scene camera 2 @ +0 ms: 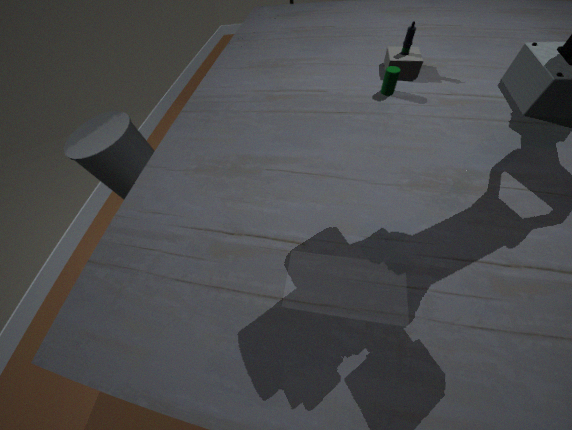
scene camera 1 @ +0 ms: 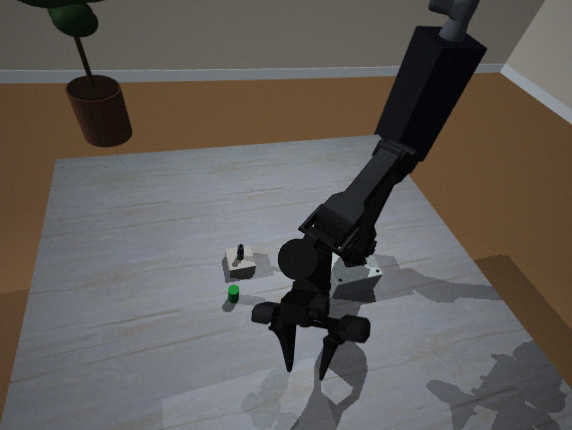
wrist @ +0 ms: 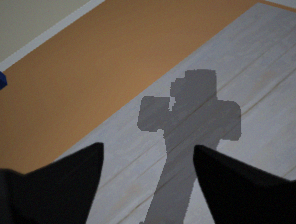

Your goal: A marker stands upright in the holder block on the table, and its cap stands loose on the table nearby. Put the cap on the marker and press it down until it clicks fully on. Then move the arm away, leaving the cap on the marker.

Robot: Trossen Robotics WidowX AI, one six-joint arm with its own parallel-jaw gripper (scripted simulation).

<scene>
My gripper shows in scene camera 1 and in the wrist view; in scene camera 2 it is out of frame. The same spot on my gripper: [wrist: 70, 183] is [scene camera 1: 322, 352].
</scene>
